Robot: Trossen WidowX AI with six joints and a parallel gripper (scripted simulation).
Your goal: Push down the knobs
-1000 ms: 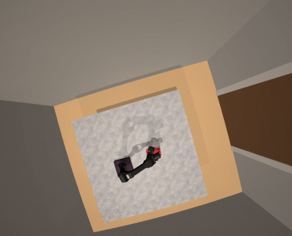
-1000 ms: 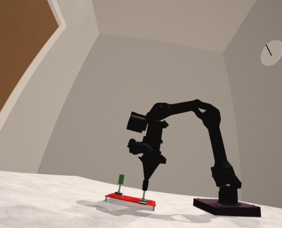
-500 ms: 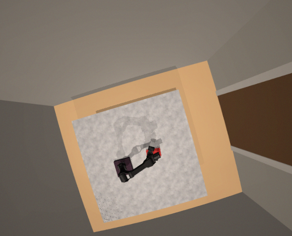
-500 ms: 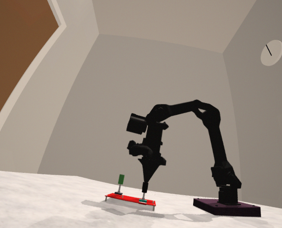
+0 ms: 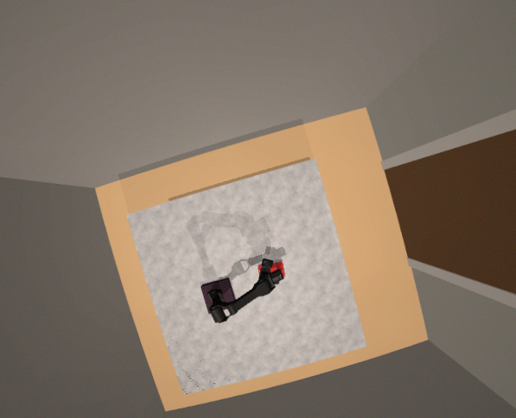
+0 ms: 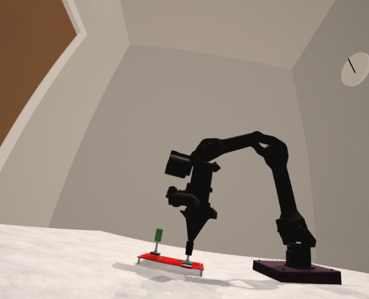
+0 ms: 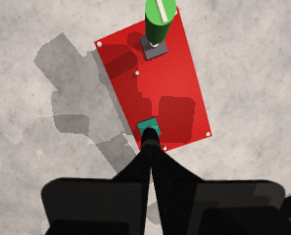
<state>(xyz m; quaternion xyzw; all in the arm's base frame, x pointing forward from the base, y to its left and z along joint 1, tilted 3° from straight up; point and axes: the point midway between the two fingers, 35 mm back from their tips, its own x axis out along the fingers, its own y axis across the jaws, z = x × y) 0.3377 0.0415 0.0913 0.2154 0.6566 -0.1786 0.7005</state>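
The green knob lies 8 cm ahead of my gripper tip and 5 cm to the right of it. Also, from my gripper tip: black knob (2 cm below).
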